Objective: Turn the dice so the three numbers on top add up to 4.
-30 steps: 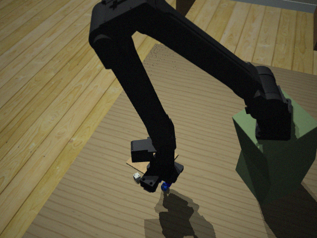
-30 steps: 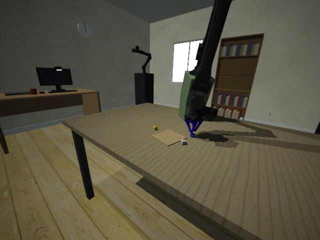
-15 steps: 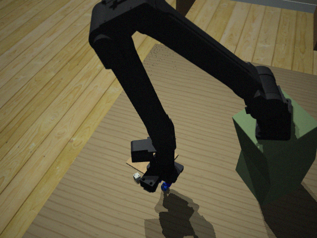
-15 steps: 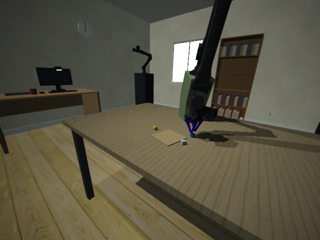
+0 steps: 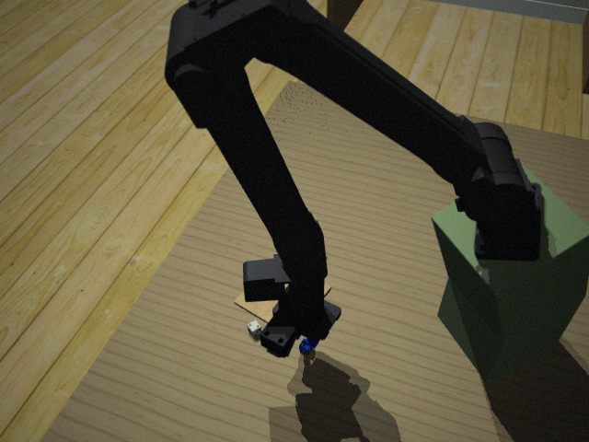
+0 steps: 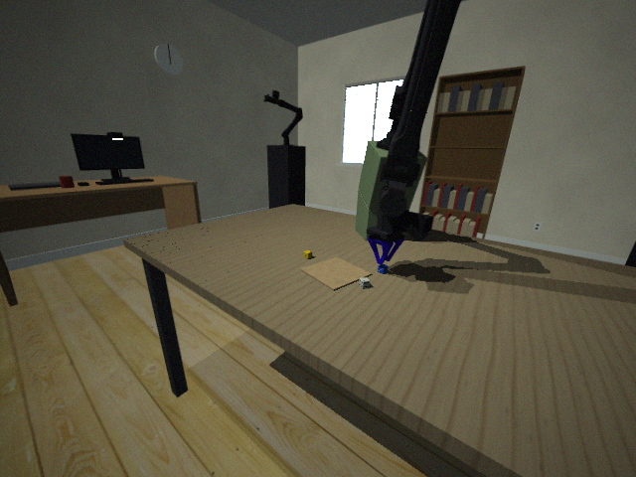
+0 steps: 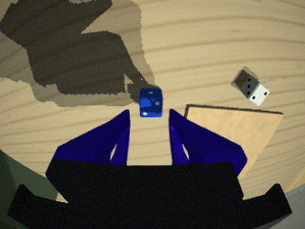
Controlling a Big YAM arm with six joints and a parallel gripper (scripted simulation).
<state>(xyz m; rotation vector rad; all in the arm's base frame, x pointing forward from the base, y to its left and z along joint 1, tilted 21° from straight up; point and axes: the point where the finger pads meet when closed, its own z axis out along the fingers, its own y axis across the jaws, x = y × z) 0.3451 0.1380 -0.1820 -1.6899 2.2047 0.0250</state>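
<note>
The blue die is 3 cm below my hand. Round my hand: tan mat 8 cm ahead, 10 cm to the right, 3 cm below; yellow die 5 cm ahead, 22 cm to the right, 3 cm below; white die 11 cm ahead, 1 cm to the right, 3 cm below.
</note>
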